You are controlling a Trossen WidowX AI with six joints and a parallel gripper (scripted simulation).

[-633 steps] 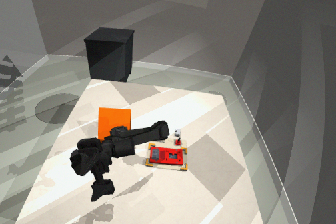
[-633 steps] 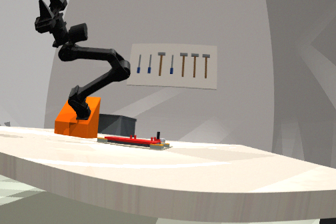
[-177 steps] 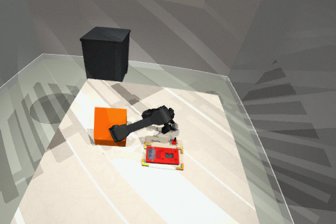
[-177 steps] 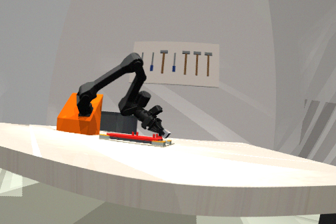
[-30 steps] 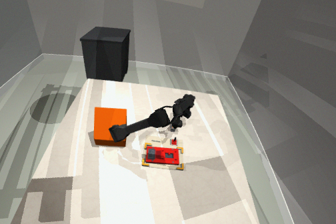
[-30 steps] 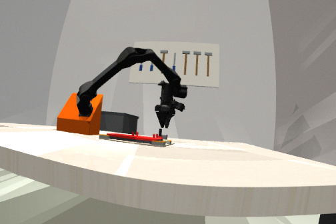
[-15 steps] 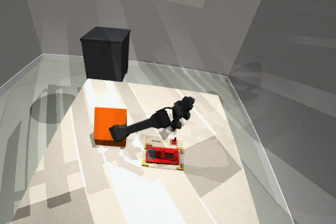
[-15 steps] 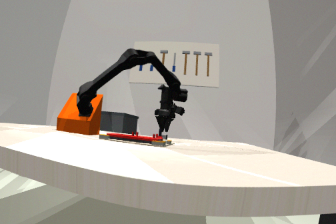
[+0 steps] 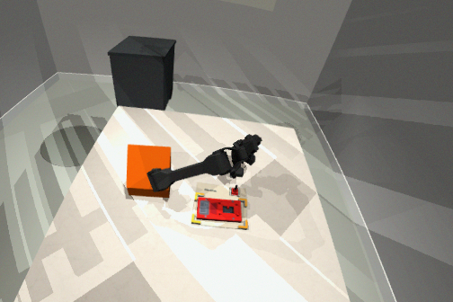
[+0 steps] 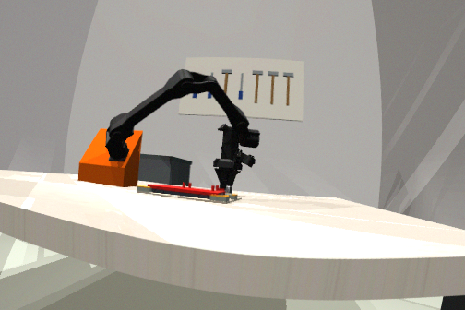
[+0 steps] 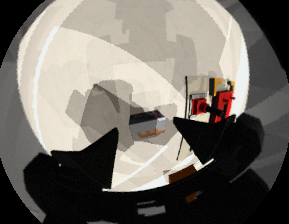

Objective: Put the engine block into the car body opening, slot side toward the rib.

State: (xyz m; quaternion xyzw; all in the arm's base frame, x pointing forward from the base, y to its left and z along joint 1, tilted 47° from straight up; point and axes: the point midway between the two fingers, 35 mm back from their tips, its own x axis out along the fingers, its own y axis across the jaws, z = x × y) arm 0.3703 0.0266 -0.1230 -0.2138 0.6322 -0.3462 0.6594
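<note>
Now: gripper tip 10 mm past the engine block and 10 mm above it.
</note>
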